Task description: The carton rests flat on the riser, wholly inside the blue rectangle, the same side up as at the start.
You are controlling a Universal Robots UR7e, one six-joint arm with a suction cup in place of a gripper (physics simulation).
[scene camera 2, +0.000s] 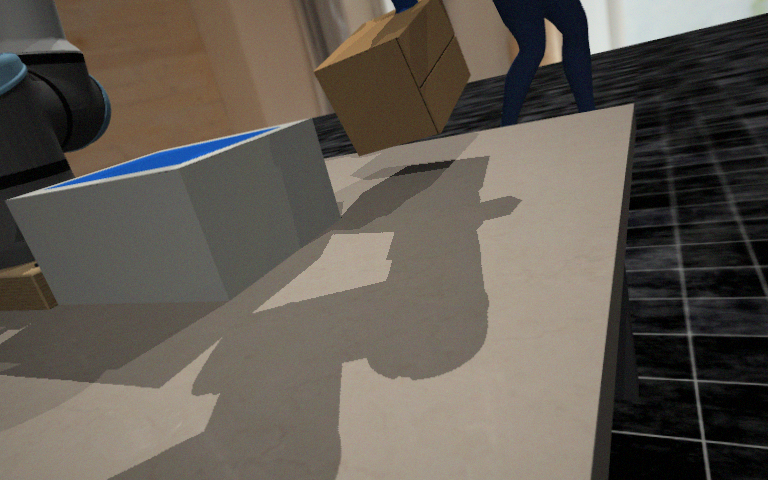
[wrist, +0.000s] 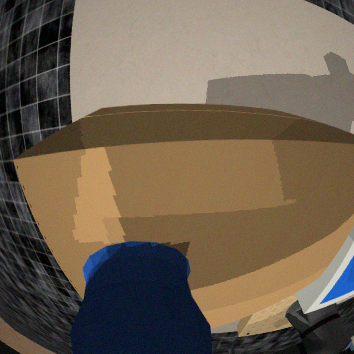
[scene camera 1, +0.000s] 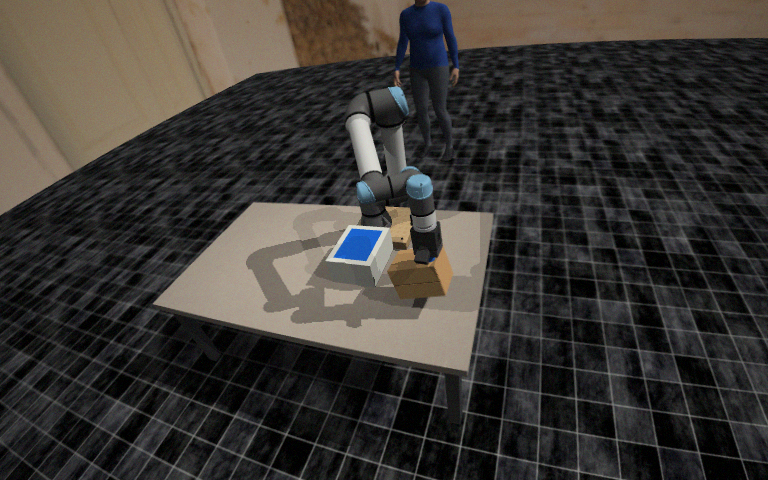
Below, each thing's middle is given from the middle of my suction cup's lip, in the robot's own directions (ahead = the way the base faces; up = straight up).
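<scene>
Here my suction cup is 40 mm to the left of the brown carton (scene camera 2: 397, 78), 20 mm past it and 90 mm above it. Going by their middles, the brown carton is the nearest to my suction cup of the things named here. The riser (scene camera 2: 202, 222) is 320 mm to the right of my suction cup, 230 mm behind it and 170 mm below it.
</scene>
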